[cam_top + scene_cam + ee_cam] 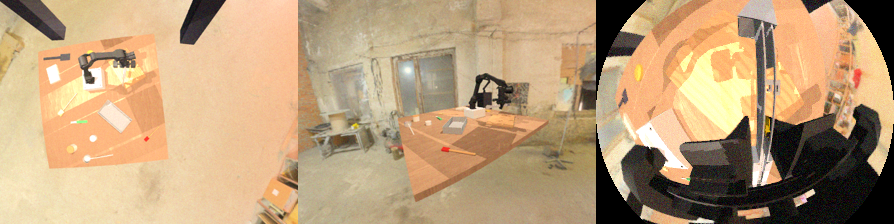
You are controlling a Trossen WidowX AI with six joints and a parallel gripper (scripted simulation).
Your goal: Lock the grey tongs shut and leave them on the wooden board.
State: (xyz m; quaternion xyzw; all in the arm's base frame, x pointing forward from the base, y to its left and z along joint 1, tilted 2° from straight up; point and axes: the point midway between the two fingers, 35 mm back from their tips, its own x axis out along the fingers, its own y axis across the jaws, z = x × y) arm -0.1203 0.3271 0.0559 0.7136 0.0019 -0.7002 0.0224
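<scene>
Right now the wooden board is 12 cm below my gripper tip, 4 cm behind it and 2 cm to the right of it. The rest, counted from my gripper tip: black spatula: 77 cm to the right, 15 cm behind, 12 cm below; grey roasting tin: 45 cm ahead, 10 cm to the right, 10 cm below; pale block: 80 cm to the right, 11 cm below, 4 cm ahead.
</scene>
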